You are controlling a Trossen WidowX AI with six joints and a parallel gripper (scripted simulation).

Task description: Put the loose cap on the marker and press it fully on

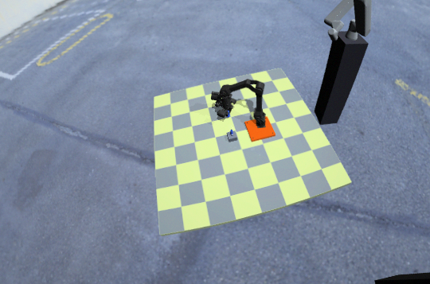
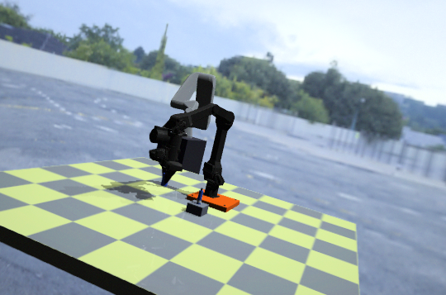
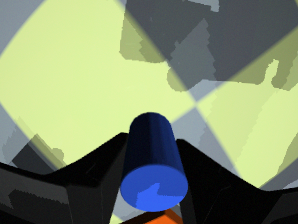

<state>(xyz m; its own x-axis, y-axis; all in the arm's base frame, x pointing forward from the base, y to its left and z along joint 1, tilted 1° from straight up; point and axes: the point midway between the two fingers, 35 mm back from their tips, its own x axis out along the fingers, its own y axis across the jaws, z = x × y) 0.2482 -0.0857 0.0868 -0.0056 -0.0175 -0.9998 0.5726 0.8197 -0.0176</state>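
Now: the holder block 170 mm to the left of my gripper tip, 50 mm below it and 20 mm behind it. Also, from my gripper tip: blue cap: 10 mm above.
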